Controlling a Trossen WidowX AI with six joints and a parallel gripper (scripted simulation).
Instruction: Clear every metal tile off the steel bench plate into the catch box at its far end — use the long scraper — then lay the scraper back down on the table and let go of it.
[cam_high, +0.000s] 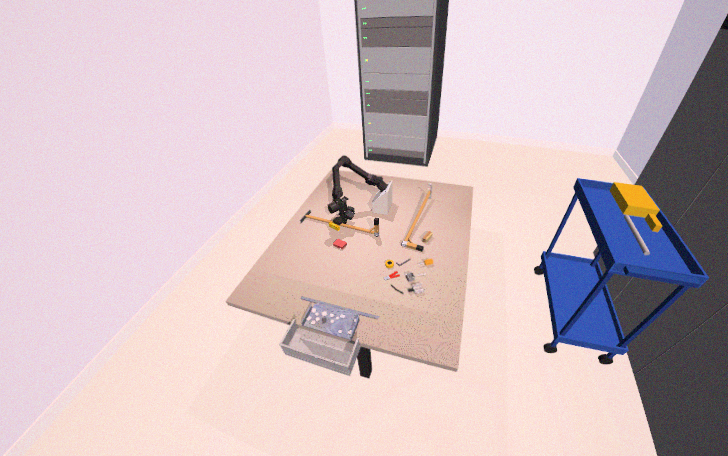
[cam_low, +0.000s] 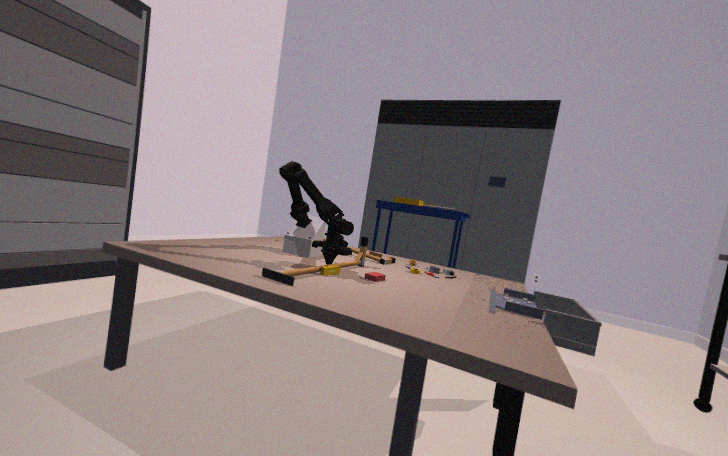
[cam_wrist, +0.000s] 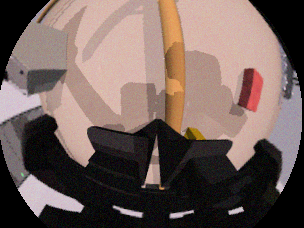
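Right now my gripper tip is 50 mm below the long scraper, 30 mm to the left of it and 20 mm short of it. The rest, counted from my gripper tip: yellow tape roll 430 mm to the left, 240 mm ahead; yellow block 60 mm to the right, 60 mm ahead, 10 mm above; red block 200 mm ahead, 60 mm to the left.
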